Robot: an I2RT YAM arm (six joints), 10 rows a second.
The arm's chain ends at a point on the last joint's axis. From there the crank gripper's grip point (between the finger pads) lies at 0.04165 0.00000 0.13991 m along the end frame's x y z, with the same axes.
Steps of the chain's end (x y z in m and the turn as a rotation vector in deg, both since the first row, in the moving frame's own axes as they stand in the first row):
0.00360, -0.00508, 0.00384, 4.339, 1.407, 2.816
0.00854, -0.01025, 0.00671, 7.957, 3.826, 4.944
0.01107, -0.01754, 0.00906, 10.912, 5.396, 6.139
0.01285, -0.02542, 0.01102, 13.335, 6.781, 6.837
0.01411, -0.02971, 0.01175, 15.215, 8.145, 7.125
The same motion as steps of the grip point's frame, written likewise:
0.00723, -0.01349, 0.00245, 4.339, 1.407, 2.816
0.01842, -0.02541, 0.00254, 7.957, 3.826, 4.944
0.02512, -0.03844, 0.00245, 10.912, 5.396, 6.139
0.03053, -0.05108, 0.00200, 13.335, 6.781, 6.837
0.03520, -0.05912, 0.00032, 15.215, 8.145, 7.125

